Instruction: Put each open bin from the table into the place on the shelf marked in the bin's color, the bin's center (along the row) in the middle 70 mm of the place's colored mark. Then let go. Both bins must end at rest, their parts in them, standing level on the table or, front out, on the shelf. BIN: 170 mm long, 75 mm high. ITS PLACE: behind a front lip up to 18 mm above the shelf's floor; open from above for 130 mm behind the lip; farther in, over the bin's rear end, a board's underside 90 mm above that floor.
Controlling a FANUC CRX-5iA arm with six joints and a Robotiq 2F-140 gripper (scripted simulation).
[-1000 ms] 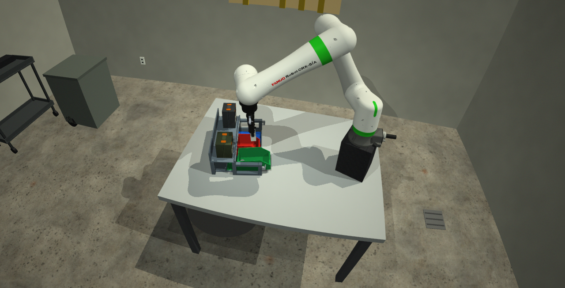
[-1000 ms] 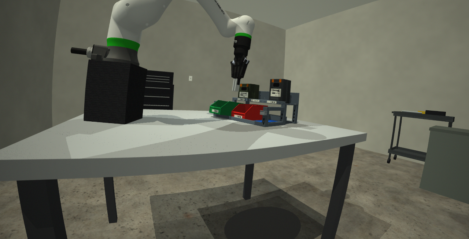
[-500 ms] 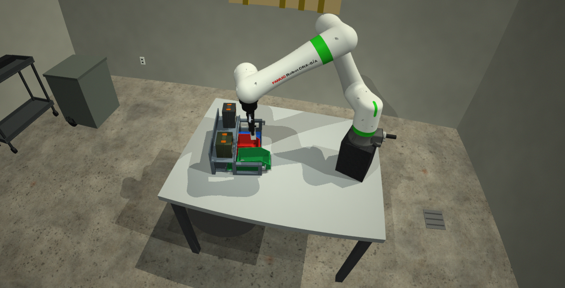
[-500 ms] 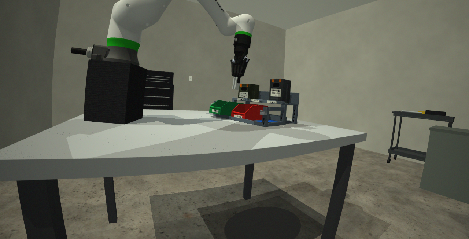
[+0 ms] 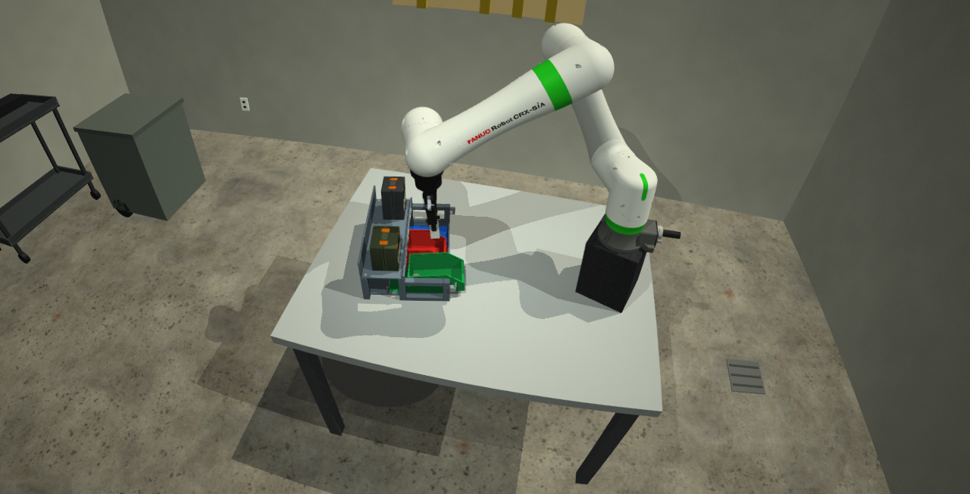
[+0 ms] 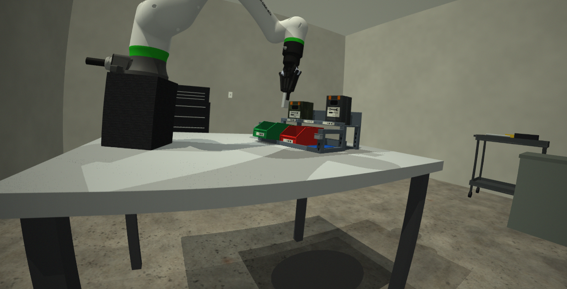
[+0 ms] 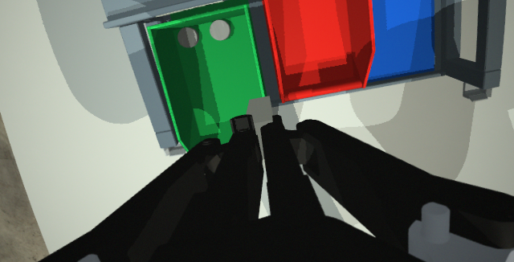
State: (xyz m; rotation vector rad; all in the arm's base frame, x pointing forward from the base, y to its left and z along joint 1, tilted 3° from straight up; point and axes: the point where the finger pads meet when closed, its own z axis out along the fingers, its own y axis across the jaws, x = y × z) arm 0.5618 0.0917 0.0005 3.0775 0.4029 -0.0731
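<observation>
My hand is 14 cm above the green bin, 4 cm to the right of it and 2 cm past it. Round my hand: red bin 15 cm below, 6 cm ahead, 5 cm to the right.
</observation>
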